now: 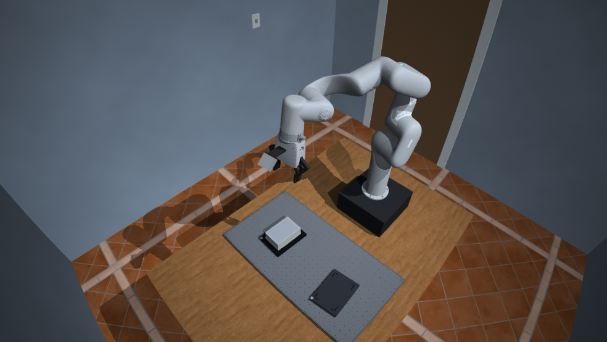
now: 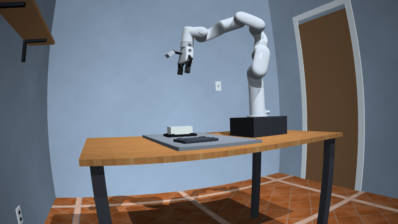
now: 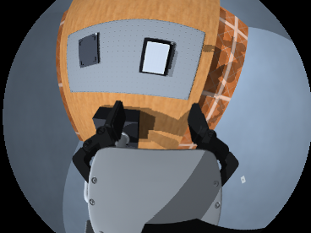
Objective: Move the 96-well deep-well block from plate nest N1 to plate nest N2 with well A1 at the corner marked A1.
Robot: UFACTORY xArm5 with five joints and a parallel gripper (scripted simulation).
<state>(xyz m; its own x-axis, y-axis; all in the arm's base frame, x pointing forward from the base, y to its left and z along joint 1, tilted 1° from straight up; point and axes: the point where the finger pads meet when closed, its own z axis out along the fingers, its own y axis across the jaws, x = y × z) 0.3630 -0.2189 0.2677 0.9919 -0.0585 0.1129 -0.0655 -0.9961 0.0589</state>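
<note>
My hand is 3 cm short of the white 96-well deep-well block, 1 cm to the left of it and 33 cm above it.
</note>
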